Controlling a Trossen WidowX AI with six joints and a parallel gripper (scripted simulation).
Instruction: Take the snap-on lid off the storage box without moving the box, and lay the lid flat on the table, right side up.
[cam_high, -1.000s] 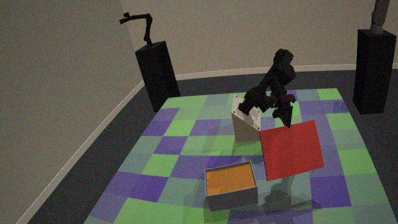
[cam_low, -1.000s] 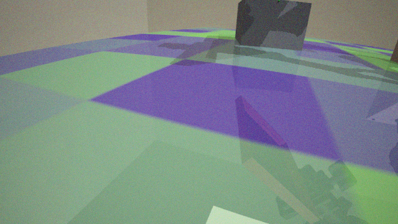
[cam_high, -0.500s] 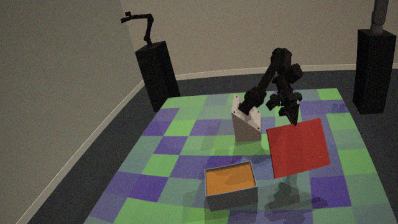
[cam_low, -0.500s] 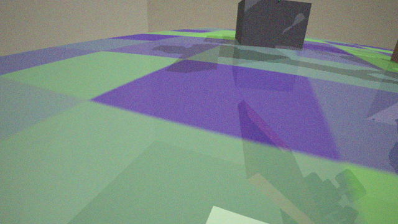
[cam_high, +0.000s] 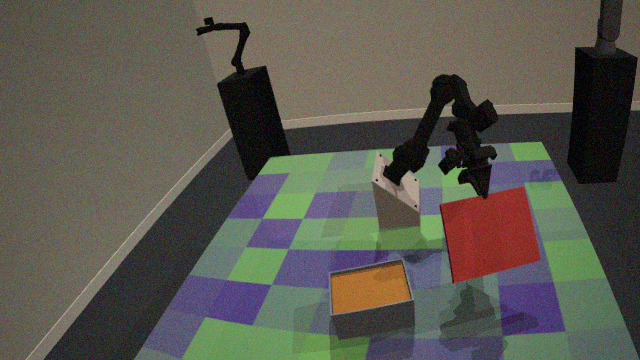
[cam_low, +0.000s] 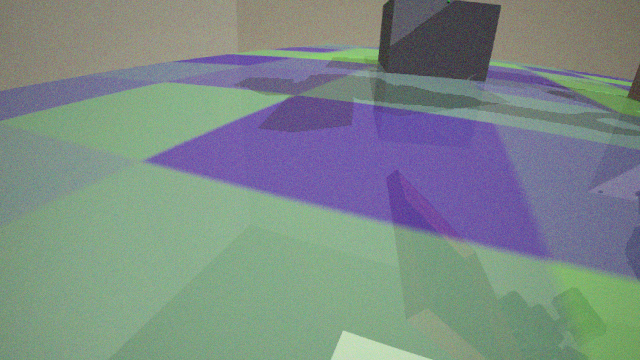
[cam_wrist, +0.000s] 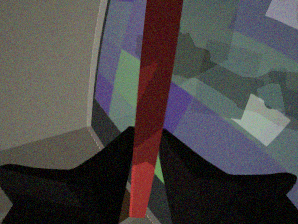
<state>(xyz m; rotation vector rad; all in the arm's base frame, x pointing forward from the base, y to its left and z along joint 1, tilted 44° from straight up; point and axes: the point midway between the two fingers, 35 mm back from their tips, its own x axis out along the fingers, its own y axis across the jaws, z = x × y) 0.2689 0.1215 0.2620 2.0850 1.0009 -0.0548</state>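
The red lid is 6 cm ahead of my gripper tip, 5 cm below it and 2 cm to the left of it. From my gripper tip the other things lie so: grey storage box: 28 cm to the right, 18 cm below, 15 cm ahead.
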